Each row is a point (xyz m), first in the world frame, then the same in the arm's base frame.
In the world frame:
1: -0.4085 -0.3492 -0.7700
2: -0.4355 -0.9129 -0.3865
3: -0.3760 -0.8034 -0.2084
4: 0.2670 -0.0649 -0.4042
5: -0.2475 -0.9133 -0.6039
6: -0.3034 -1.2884 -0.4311
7: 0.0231 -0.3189 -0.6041
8: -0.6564 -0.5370 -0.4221
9: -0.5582 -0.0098 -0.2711
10: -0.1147 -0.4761 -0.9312
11: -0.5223 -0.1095 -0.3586
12: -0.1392 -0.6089 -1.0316
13: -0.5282 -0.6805 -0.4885
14: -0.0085 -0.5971 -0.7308
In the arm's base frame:
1: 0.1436 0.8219 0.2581
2: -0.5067 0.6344 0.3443
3: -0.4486 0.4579 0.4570
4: 0.4067 0.0562 0.1338
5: -0.4113 0.6493 0.0736
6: -0.8250 0.6085 0.1025
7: 0.1901 0.3948 0.0845
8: -0.1778 0.7793 0.5937
9: 0.2871 0.5512 0.7990
10: 0.1200 0.7350 -0.0888
11: 0.2258 0.5958 0.6844
12: 0.0218 0.8353 -0.1817
13: -0.2721 0.7476 0.4161
14: -0.0378 0.5331 -0.0685

